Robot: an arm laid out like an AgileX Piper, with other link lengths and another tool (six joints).
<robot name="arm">
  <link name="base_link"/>
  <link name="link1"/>
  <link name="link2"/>
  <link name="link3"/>
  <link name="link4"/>
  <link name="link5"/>
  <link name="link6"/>
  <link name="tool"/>
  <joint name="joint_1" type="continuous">
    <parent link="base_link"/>
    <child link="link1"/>
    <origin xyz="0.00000 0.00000 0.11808" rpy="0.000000 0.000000 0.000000"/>
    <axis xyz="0 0 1"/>
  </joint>
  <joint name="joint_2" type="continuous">
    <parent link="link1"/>
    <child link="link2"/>
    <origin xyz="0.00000 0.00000 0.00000" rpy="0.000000 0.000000 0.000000"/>
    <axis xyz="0 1 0"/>
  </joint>
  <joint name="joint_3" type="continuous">
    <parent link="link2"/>
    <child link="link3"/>
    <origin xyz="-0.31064 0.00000 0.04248" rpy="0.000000 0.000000 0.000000"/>
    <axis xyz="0 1 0"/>
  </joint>
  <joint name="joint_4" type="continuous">
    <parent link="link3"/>
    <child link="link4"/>
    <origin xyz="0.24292 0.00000 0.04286" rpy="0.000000 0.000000 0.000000"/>
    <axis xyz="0.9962 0 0.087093"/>
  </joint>
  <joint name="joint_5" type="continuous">
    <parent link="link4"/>
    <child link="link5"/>
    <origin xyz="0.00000 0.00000 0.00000" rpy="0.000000 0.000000 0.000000"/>
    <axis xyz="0 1 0"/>
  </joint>
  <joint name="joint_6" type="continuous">
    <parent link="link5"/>
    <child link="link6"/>
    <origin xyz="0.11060 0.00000 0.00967" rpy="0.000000 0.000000 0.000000"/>
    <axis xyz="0.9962 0 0.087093"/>
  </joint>
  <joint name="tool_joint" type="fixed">
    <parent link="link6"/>
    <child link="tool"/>
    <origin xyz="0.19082 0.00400 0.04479" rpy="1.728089 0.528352 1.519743"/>
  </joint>
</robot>
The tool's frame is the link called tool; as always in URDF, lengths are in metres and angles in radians. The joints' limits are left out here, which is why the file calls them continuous.
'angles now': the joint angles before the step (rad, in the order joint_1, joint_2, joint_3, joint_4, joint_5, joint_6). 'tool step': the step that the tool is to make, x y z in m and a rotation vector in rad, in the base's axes. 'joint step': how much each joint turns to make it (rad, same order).
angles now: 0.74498, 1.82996, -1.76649, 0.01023, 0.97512, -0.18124
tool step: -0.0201, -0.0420, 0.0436, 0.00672, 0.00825, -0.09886
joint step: -0.00008, -0.12732, 0.00006, -0.05523, 0.13052, 0.11255
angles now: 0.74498, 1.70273, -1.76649, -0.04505, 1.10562, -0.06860
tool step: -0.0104, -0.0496, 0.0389, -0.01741, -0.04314, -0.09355
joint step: -0.00346, -0.11736, 0.00533, -0.09107, 0.09881, 0.07749
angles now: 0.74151, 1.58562, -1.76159, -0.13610, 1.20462, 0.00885
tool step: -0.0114, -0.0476, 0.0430, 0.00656, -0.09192, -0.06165
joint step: -0.00884, -0.14213, 0.04640, -0.08073, 0.02862, 0.03010
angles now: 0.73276, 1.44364, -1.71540, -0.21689, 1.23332, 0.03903
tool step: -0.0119, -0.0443, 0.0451, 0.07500, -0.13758, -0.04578
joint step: -0.04683, -0.18601, 0.12798, -0.03363, -0.09568, 0.00989
